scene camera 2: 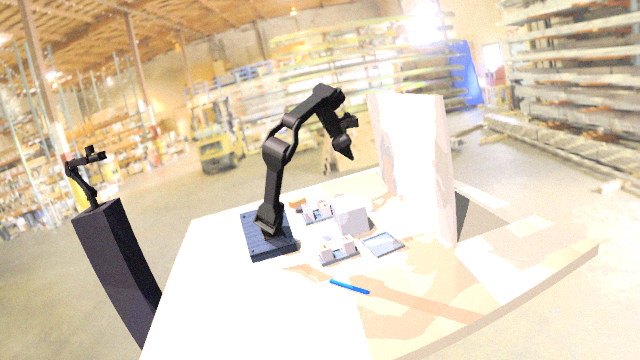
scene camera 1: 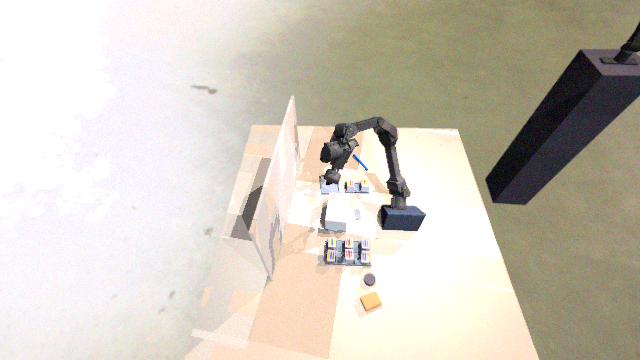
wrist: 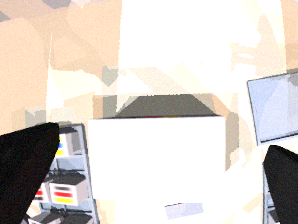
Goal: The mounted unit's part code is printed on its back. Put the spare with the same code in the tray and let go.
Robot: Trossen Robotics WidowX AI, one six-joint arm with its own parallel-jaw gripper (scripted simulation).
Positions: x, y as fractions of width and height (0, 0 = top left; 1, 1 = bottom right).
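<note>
Open and holding nothing, my gripper (scene camera 2: 0.55, 0.43) can be seen here, and the wrist view shows my gripper (wrist: 0.55, 0.65) too. There is a tall pale panel (scene camera 2: 0.64, 0.38), and I see the tall pale panel (scene camera 1: 0.42, 0.63) again. I also see a mounted unit (scene camera 1: 0.53, 0.58), and the wrist view gives me the mounted unit (wrist: 0.59, 0.71) as well.
</note>
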